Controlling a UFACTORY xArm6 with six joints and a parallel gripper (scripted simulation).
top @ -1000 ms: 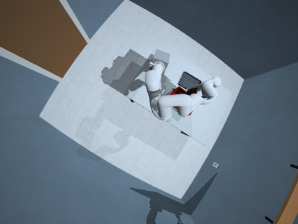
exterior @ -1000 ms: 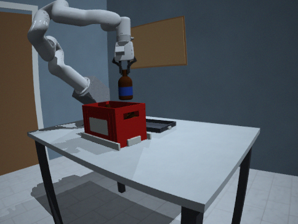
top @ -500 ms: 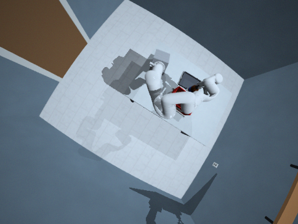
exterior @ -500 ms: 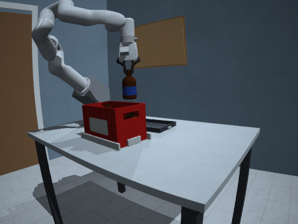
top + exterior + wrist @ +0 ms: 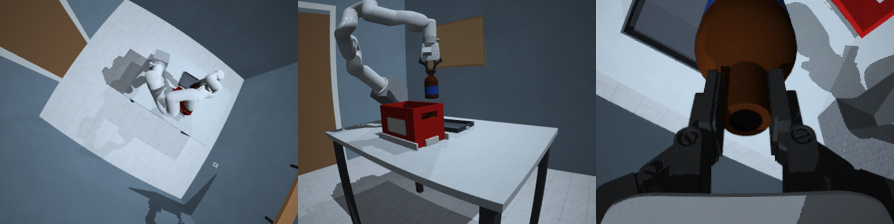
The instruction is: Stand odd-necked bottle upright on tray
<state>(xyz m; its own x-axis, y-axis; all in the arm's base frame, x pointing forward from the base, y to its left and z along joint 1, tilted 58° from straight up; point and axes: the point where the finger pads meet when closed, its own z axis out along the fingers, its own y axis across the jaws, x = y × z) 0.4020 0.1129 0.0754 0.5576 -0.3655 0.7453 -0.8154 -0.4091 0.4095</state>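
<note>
My hand is 20 mm short of the dark tray, 130 mm to the right of it and 320 mm above it. Round my hand: glass bottle: 100 mm behind, 100 mm to the right, 250 mm below; then red crate: 20 mm behind, 160 mm to the right, 250 mm below.
</note>
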